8 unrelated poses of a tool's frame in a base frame.
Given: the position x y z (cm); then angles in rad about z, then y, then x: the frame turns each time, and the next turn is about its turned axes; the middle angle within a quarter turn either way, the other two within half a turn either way.
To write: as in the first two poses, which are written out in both.
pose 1, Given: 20.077 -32.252 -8.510 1.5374 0.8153 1.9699
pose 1, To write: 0.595 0.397 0.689 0.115 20.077 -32.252 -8.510
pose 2, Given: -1.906 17.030 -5.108 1.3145 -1.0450 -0.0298
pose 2, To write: 0.691 0.295 -0.403 0.523 -1.906 17.030 -5.108
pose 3, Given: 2.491 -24.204 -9.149 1.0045 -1.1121 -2.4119
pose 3, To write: 0.503 -0.605 -0.547 -0.286 2.491 -24.204 -9.149
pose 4, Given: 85.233 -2.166 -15.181 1.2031 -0.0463 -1.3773
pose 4, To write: 0.645 -0.514 -0.374 0.425 85.233 -2.166 -15.181
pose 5, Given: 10.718 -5.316 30.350 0.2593 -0.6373 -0.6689
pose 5, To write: 0.903 -0.271 -0.334 0.014 10.718 -5.316 30.350
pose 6, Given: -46.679 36.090 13.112 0.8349 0.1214 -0.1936
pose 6, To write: 0.906 -0.113 0.016 0.408 -46.679 36.090 13.112
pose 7, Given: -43.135 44.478 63.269 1.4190 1.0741 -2.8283
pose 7, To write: 0.228 0.696 0.492 -0.471 -43.135 44.478 63.269
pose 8, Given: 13.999 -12.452 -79.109 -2.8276 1.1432 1.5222
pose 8, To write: 0.273 -0.478 0.512 0.660 13.999 -12.452 -79.109
